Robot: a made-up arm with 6 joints.
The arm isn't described. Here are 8 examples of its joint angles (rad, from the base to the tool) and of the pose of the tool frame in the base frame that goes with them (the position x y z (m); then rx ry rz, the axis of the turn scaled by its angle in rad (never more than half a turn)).
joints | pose
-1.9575 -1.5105 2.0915 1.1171 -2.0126 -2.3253 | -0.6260 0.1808 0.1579 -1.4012 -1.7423 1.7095
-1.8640 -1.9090 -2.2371 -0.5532 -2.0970 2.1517 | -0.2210 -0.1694 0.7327 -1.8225 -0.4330 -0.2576
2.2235 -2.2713 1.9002 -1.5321 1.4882 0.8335 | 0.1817 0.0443 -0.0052 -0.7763 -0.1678 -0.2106
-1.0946 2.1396 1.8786 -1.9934 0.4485 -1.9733 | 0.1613 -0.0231 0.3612 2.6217 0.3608 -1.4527
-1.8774 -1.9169 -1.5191 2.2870 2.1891 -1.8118 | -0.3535 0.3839 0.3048 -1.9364 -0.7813 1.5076
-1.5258 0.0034 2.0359 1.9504 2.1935 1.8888 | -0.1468 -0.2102 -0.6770 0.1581 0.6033 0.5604
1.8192 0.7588 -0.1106 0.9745 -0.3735 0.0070 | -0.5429 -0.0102 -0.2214 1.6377 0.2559 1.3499
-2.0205 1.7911 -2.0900 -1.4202 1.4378 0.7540 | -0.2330 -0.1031 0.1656 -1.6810 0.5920 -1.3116
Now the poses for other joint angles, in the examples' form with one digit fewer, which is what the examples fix.
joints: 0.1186 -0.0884 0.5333 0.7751 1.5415 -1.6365
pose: -0.049 0.128 -0.155 -2.075 -1.389 0.674
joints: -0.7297 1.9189 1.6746 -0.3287 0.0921 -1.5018
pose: 0.175 0.110 0.441 0.799 0.462 -2.084
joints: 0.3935 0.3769 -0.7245 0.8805 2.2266 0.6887
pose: -0.262 -0.321 -0.381 -0.867 -0.560 -0.697
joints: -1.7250 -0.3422 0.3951 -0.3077 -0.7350 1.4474
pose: 0.235 0.468 -0.414 1.763 0.437 -1.372
